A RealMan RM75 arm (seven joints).
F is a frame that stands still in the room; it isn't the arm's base.
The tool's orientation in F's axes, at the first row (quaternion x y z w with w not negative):
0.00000 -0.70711 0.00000 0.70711
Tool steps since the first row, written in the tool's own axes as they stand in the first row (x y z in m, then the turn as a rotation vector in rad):
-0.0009 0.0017 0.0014 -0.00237 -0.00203 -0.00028
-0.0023 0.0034 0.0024 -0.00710 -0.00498 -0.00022
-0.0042 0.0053 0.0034 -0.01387 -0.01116 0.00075
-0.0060 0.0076 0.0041 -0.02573 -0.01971 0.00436
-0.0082 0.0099 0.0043 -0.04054 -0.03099 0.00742
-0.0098 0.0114 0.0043 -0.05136 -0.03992 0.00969
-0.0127 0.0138 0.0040 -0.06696 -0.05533 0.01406
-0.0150 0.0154 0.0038 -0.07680 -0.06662 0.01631
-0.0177 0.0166 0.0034 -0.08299 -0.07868 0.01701
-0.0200 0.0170 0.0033 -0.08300 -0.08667 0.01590
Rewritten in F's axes. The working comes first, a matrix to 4 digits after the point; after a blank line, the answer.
The tool's axes in the first row as the columns of a matrix, in F's axes (used below as rounded here):
0.0000 0.0000 -1.0000
0.0000 1.0000 0.0000
1.0000 0.0000 0.0000

-0.0014 0.0017 -0.0009 0.00028 -0.00203 -0.00237
-0.0024 0.0034 -0.0023 0.00022 -0.00498 -0.00710
-0.0034 0.0053 -0.0042 -0.00075 -0.01116 -0.01387
-0.0041 0.0076 -0.0060 -0.00436 -0.01971 -0.02573
-0.0043 0.0099 -0.0082 -0.00742 -0.03099 -0.04054
-0.0043 0.0114 -0.0098 -0.00969 -0.03992 -0.05136
-0.0040 0.0138 -0.0127 -0.01406 -0.05533 -0.06696
-0.0038 0.0154 -0.0150 -0.01631 -0.06662 -0.07680
-0.0034 0.0166 -0.0177 -0.01701 -0.07868 -0.08299
-0.0033 0.0170 -0.0200 -0.01590 -0.08667 -0.08300

